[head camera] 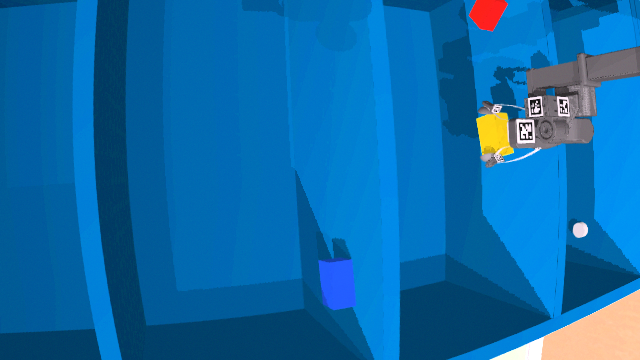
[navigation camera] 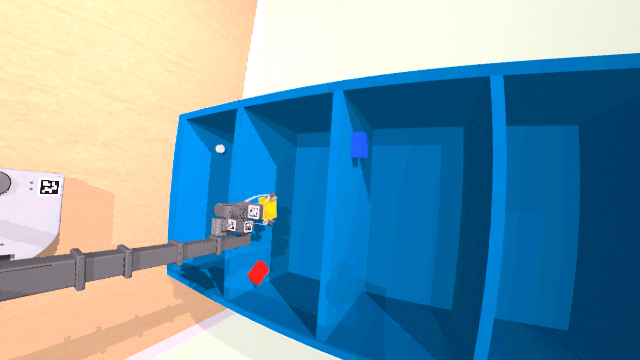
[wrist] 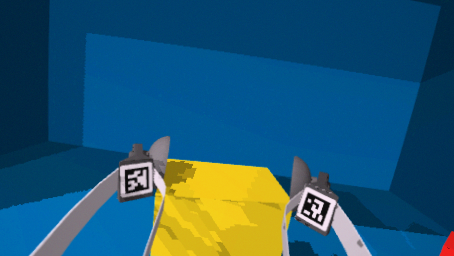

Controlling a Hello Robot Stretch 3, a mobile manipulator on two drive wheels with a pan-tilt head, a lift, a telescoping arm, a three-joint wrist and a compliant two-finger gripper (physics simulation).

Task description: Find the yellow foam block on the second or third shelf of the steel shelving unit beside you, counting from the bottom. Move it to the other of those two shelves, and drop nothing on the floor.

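Places are measured from the robot's base along level axes (x back, y left, z down), in metres.
Where they show: gripper, between the fingertips: [head camera: 482, 134] [navigation camera: 274, 209].
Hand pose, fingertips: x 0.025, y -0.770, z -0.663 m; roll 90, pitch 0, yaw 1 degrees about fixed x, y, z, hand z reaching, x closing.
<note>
Things, the pixels of their top centre, and the offset from my fingertips. "*": a spot on its surface instead. Level surfaces: height alone.
- yellow foam block, centre of its top: [head camera: 487, 135] [navigation camera: 271, 208] dx -0.003, dy +0.012, dz +0.007 m
- second shelf, height of its surface: dz +0.129 m
- red block, centre of its top: [head camera: 481, 8] [navigation camera: 262, 273] dx +0.322, dy -0.046, dz +0.085 m
- blue block, centre of its top: [head camera: 326, 284] [navigation camera: 365, 145] dx -0.274, dy -0.022, dz -0.373 m
- third shelf, a spot on its surface: [head camera: 390, 200] * dx -0.107, dy +0.121, dz -0.309 m
- small white object, centre of its top: [head camera: 578, 230] [navigation camera: 221, 148] dx -0.311, dy -0.124, dz +0.563 m
The yellow foam block [head camera: 495, 135] [navigation camera: 268, 209] [wrist: 220, 225] is between the two fingers of my gripper [head camera: 487, 133] [navigation camera: 271, 209] [wrist: 228, 163], which is shut on it. The fingertips are at the block's two sides. Block and gripper are inside the second compartment from the bottom of the blue shelving unit [head camera: 86, 100] [navigation camera: 497, 100], over the second shelf [head camera: 520, 225] [navigation camera: 255, 150]. The views are turned sideways, so the unit's bottom is at the right in the head view and at the left in the navigation view. Any gap beneath the block is hard to judge.
A red block [head camera: 488, 14] [navigation camera: 258, 272] [wrist: 448, 246] lies on the second shelf beside the arm. A blue block [head camera: 337, 284] [navigation camera: 359, 145] stands on the third shelf [head camera: 390, 200] [navigation camera: 327, 200]. A small white object [head camera: 580, 230] [navigation camera: 220, 149] is in the bottom compartment.
</note>
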